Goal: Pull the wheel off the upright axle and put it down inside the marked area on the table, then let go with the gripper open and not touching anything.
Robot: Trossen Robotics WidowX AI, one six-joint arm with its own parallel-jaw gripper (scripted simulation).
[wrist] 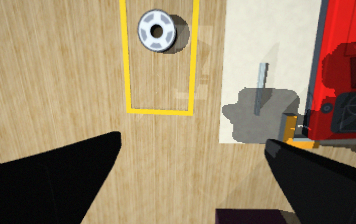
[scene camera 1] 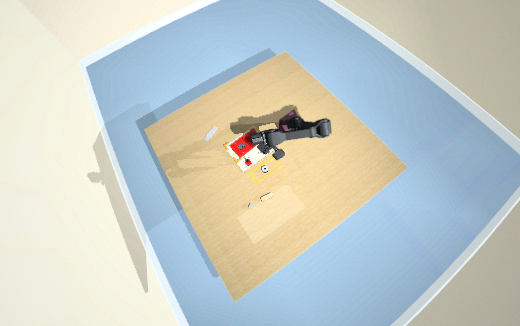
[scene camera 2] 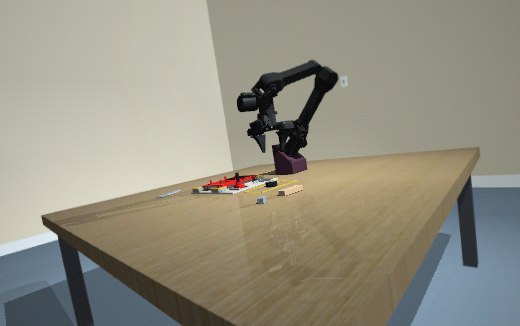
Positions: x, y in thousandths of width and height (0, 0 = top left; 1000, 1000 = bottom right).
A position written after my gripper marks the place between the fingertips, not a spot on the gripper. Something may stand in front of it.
Note:
My gripper (scene camera 2: 524, 465) is open and holds nothing. I also see a wheel (wrist: 417, 105).
My gripper is seen too in the wrist view (wrist: 541, 636).

